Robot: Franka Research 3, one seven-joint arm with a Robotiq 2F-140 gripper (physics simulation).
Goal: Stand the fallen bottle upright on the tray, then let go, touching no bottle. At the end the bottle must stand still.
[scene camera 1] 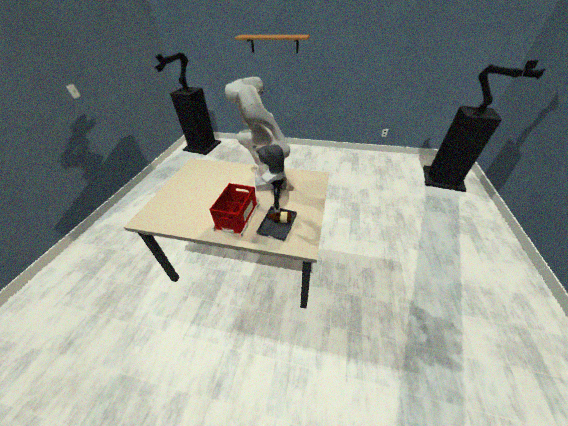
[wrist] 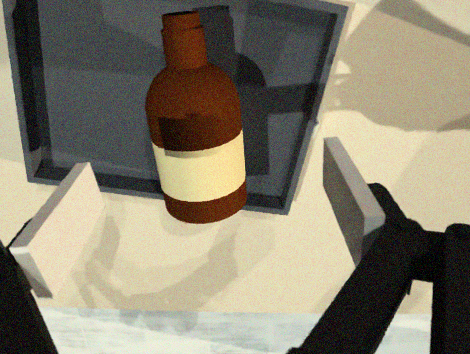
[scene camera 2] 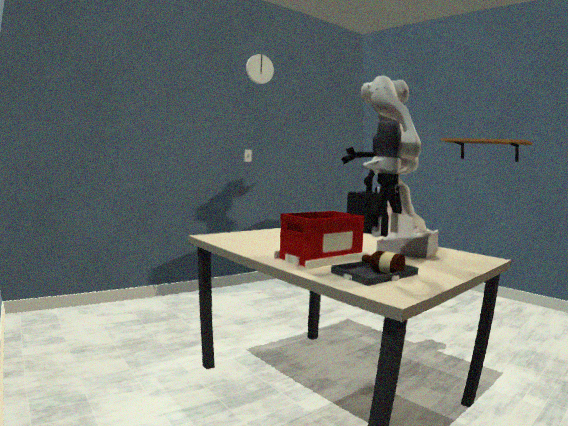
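A brown bottle [scene camera 1: 284, 217] [scene camera 2: 387, 261] [wrist: 194, 100] with a cream label lies on its side on the dark grey tray [scene camera 1: 272, 231] [scene camera 2: 350, 274] [wrist: 90, 110]. Its neck points toward the red crate. In the wrist view its base overlaps the tray's near rim; whether it touches the rim I cannot tell. My gripper [scene camera 1: 276, 208] [scene camera 2: 391, 224] [wrist: 207, 173] is open and empty, pointing down, above the bottle's level. In the wrist view the lower part of the bottle shows between the two separated finger pads, with space on both sides.
A red crate [scene camera 1: 227, 220] [scene camera 2: 305, 242] stands beside the tray on the wooden table [scene camera 1: 190, 195] [scene camera 2: 240, 242]. Two black pedestals [scene camera 1: 192, 120] [scene camera 1: 462, 145] carrying small black arms stand on the floor beyond the table. A wall shelf [scene camera 1: 272, 37] [scene camera 2: 487, 141] hangs behind.
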